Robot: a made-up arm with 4 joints.
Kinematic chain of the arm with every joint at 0, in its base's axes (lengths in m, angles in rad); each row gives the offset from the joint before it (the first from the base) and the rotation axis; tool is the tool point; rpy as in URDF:
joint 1: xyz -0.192 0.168 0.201 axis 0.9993 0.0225 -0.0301
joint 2: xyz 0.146 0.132 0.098 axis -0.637 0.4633 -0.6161
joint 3: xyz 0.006 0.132 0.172 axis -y
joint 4: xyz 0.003 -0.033 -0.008 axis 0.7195 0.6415 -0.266
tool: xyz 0.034 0.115 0 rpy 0.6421 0.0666 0.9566
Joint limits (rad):
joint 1: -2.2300..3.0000
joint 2: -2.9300..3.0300
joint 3: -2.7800..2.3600
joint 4: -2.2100..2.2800
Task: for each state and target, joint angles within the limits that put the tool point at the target. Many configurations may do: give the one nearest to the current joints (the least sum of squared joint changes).
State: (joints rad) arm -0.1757 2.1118 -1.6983 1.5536
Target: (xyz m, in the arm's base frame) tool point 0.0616 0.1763 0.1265
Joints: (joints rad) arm -0.6166 2.1767 -1.3836 1.0764
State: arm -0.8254 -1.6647 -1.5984 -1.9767
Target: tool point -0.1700 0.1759 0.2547
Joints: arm -1.3545 -2.0643 -2.0247 -2.2036
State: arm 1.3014 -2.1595 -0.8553 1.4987
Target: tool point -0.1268 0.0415 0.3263
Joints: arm 0.5931 -2.4699 -0.6572 2.0127
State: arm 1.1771 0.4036 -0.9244 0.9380
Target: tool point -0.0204 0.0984 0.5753
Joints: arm 1.0762 -0.2611 -1.2771 0.9317
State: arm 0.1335 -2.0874 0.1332 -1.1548
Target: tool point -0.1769 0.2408 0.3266
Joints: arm -0.4814 -2.3413 -0.0074 -1.7439
